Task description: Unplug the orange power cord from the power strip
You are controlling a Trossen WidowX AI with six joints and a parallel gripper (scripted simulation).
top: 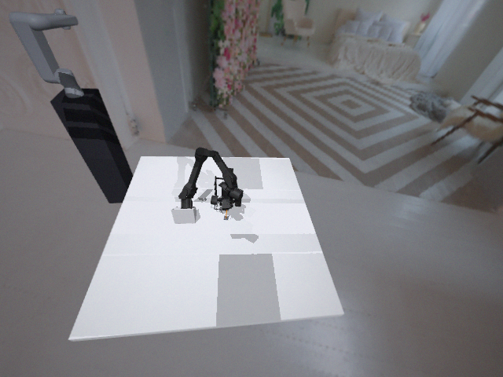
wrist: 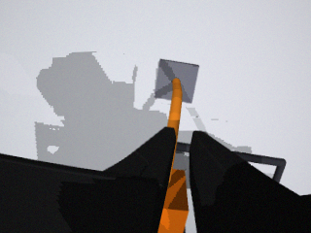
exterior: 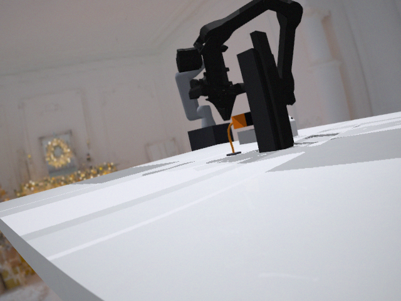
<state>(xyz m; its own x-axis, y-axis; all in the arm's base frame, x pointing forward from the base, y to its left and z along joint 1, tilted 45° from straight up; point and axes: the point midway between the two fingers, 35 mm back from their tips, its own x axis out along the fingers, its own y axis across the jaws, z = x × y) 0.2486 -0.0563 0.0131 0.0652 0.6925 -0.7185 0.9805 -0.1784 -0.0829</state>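
My gripper tip is 1 cm short of the orange plug and 7 cm to the right of it. From my gripper tip the other things lie so: dark foot: 9 cm below.
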